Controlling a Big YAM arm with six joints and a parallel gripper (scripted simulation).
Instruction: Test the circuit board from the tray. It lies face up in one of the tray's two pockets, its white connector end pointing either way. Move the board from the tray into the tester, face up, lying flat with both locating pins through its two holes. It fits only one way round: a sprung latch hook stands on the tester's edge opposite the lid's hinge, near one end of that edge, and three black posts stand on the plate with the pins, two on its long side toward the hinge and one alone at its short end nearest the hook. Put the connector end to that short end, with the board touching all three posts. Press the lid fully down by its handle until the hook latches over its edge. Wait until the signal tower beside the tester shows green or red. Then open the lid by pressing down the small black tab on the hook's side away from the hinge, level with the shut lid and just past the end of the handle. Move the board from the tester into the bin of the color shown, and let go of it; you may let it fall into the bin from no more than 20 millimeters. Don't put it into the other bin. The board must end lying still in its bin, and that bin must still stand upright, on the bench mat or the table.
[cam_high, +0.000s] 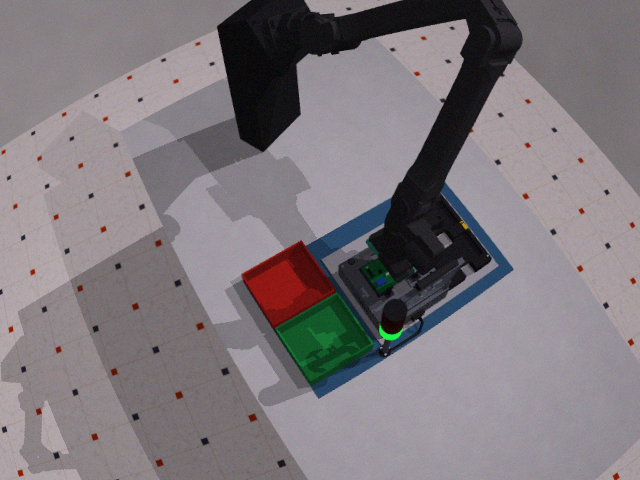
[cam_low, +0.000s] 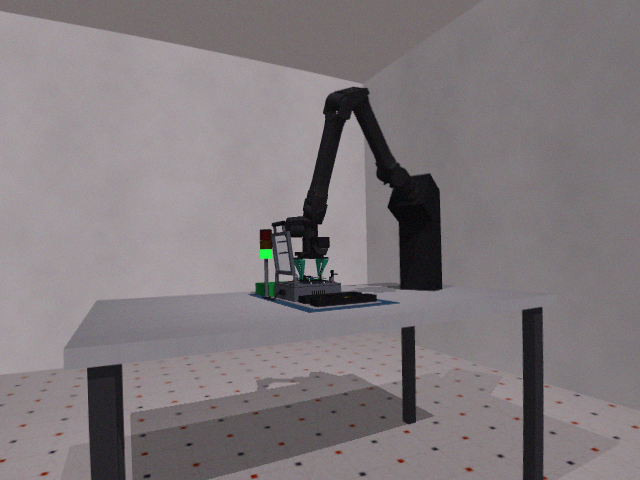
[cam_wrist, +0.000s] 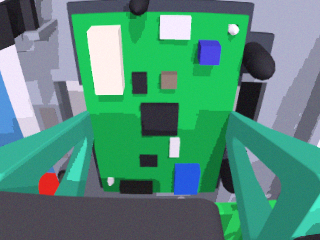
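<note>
The tester plate lies 1 cm to the left of my hand and 1 cm below it. From my hand the other things lie so: latch hook 7 cm behind, 5 cm to the left, 1 cm above; then green circuit board right at my hand; then tester lid 11 cm ahead, 11 cm above, 2 cm to the left.
</note>
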